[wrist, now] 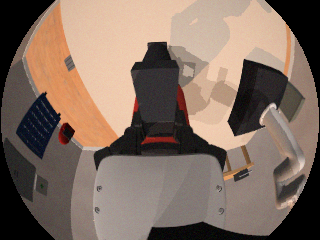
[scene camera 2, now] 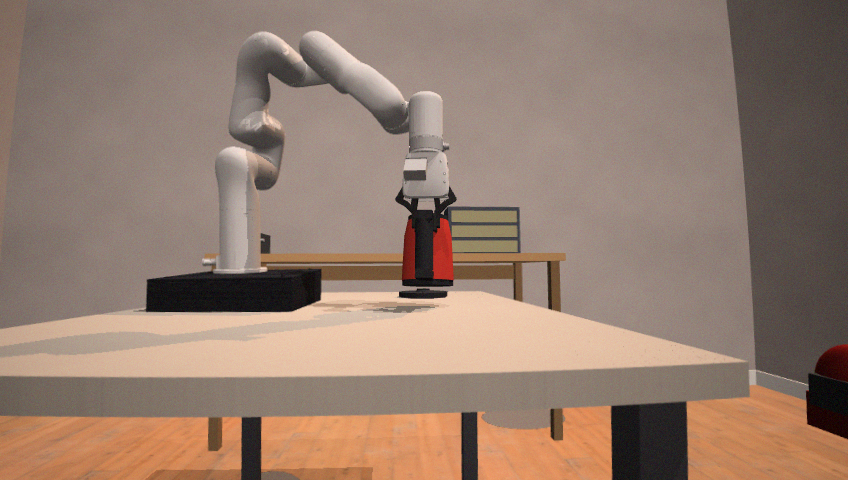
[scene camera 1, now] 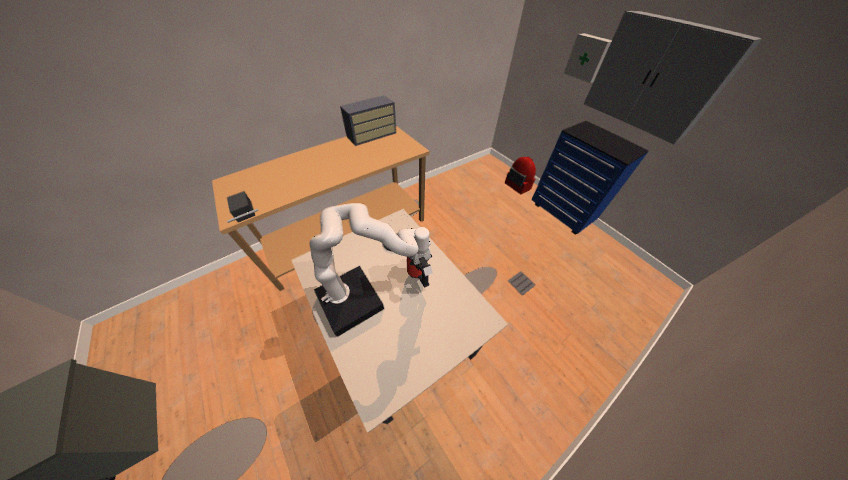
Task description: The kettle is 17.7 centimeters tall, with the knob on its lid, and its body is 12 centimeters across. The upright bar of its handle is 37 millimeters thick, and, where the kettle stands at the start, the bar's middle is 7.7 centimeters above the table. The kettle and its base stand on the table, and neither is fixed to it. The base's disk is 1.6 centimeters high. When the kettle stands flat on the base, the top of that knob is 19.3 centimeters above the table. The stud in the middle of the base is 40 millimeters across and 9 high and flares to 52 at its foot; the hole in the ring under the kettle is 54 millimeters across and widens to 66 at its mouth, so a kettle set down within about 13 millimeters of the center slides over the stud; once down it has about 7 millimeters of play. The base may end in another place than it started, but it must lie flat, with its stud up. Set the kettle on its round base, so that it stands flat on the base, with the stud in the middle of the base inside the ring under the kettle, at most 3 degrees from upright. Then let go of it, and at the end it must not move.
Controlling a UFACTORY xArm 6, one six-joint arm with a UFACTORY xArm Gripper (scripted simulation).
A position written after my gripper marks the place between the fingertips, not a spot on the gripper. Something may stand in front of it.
I see my gripper (scene camera 2: 425, 231).
My gripper shows as well in the wrist view (wrist: 158, 109).
